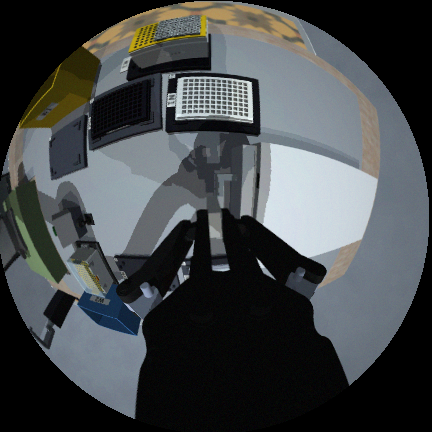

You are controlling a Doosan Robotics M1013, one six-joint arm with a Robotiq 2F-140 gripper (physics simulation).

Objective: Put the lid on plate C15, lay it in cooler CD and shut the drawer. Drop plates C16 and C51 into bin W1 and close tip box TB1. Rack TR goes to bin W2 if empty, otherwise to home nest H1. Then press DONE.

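Frame: origin at the arm's base, x ahead, y left, z up, level; metres.
Seen in the pictures: gripper, fingertip midpoint: (pixel 211 204).
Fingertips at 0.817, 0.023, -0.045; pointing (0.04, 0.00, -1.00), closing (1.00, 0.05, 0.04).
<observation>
Pixels of each thing's top centre, then the offset from my fingertips to it, as dx, dy, dz. "*": a spot on its surface instead.
- white gridded plate at its top centre: (pixel 215 94) +0.007, +0.181, -0.019
- black nest at its top centre: (pixel 214 96) +0.007, +0.181, -0.027
- yellow-topped tip box at a spot on its surface: (pixel 172 50) * -0.065, +0.276, +0.003
- Yellow bin W1 at a spot on its surface: (pixel 77 82) * -0.266, +0.279, +0.009
- blue bin W2 at its top centre: (pixel 105 321) -0.343, -0.330, +0.075
- clear box with yellow contents, top centre: (pixel 84 280) -0.343, -0.176, +0.032
- bare dark nest at its top centre: (pixel 61 149) -0.347, +0.149, -0.027
- grey device at its top centre: (pixel 53 234) -0.365, -0.033, +0.039
- tall grey box-like body at a spot on its surface: (pixel 247 180) * +0.046, +0.042, +0.026
My gripper (pixel 211 204) is shut and empty, pointing down at the grey table. A white gridded plate (pixel 215 99) lies on a black nest (pixel 212 128) beyond the fingertips. Left of it, a black gridded rack or plate (pixel 121 107) lies on a dark nest (pixel 156 107). Behind, a yellow-topped tip box (pixel 172 50) is open, with grey tips over part of its grid. Yellow bin W1 (pixel 77 82) is at the upper left and blue bin W2 (pixel 112 315) at the lower left. A clear box with yellow contents (pixel 89 276) stands beside W2. Plate codes are not readable.
A bare dark nest (pixel 69 150) lies at the left. A grey device (pixel 67 225) with a black knob stands below it, near a green block (pixel 37 232). A tall grey box-like body (pixel 247 180) and a broad white surface (pixel 320 200) are right of the fingers.
</observation>
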